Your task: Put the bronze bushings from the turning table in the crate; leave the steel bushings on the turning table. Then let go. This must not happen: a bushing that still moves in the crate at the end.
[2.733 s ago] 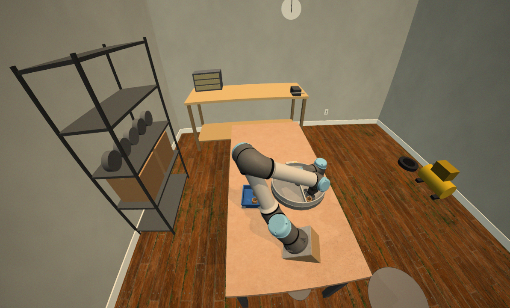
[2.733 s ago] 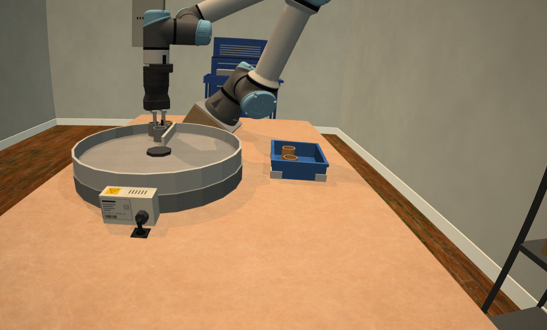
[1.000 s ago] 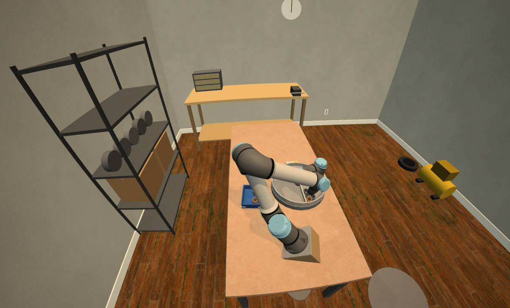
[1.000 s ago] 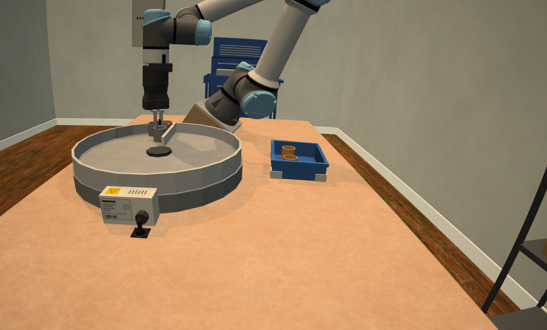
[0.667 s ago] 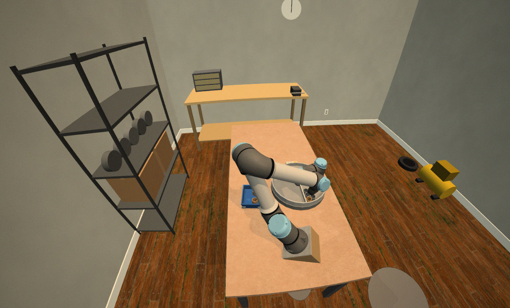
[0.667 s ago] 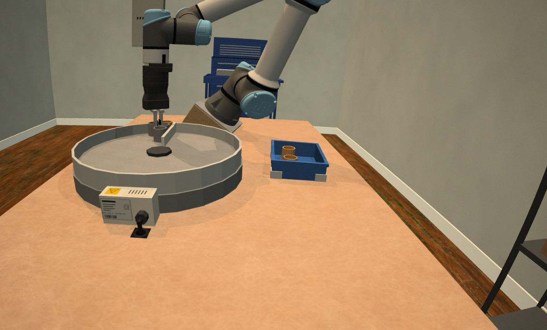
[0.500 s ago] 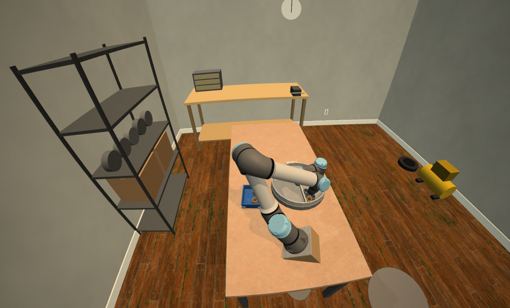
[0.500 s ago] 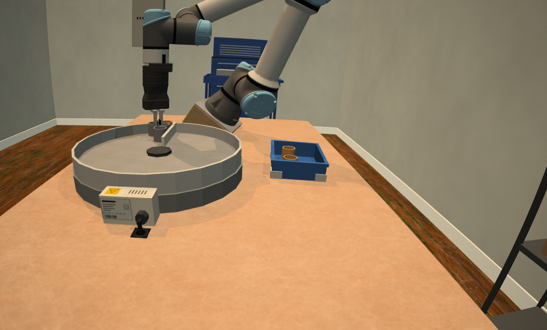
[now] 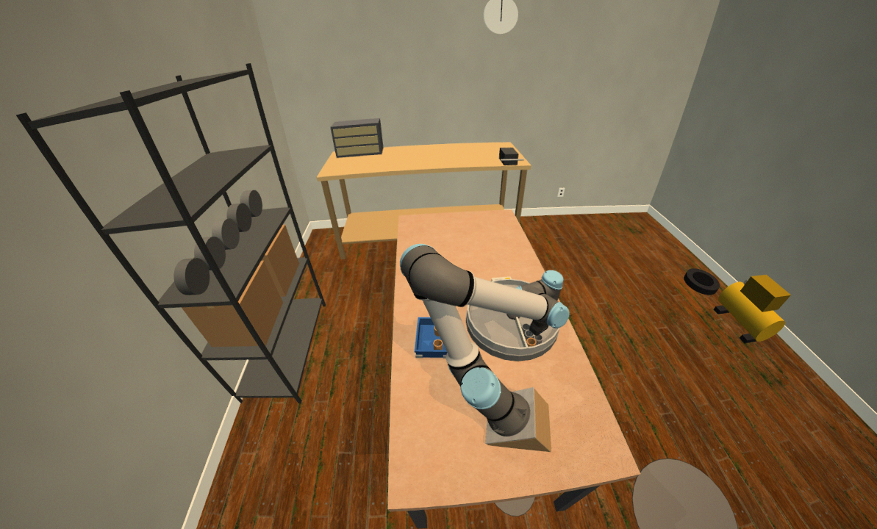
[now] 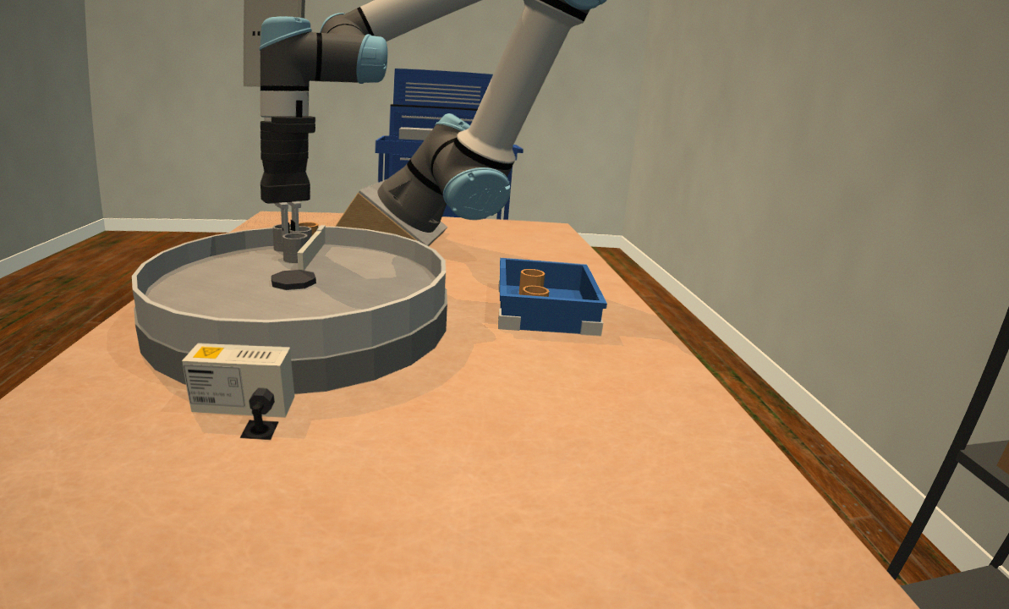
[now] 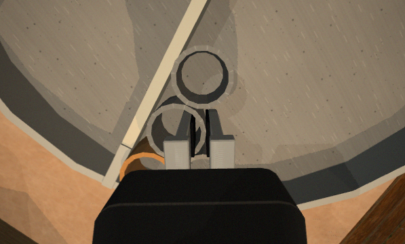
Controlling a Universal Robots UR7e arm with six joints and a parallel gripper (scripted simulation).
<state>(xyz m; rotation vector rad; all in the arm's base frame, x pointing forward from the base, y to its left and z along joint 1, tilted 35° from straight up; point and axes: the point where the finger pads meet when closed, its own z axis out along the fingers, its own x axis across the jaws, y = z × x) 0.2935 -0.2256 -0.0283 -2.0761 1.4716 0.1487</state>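
Right now the turning table is 140 mm ahead of my hand, 20 mm to the left of it and 40 mm below it. Round my hand: blue crate (120 mm ahead, 400 mm to the left, 70 mm below).
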